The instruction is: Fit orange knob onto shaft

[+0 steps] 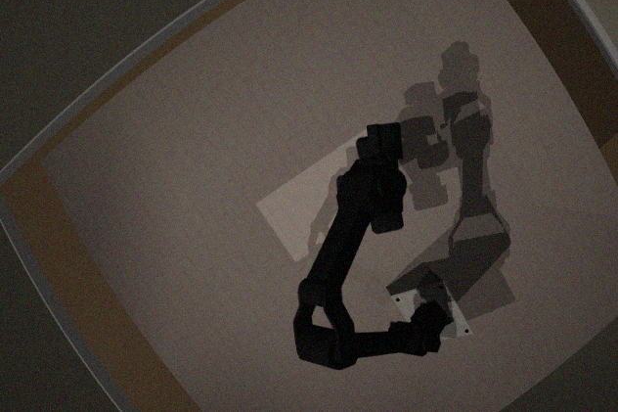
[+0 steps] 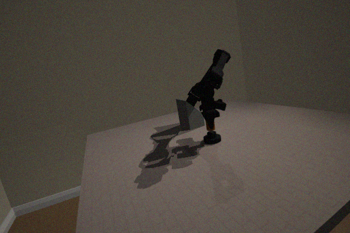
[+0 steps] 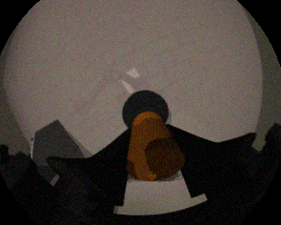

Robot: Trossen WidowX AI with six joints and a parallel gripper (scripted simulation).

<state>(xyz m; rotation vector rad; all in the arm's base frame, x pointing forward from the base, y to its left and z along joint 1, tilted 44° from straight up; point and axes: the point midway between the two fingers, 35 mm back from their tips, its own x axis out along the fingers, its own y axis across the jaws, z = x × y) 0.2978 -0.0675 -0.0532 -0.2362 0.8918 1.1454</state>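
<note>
The black round pedestal is 40 mm below my gripper tip. Round my gripper tip: orange knob (30 mm above).
</note>
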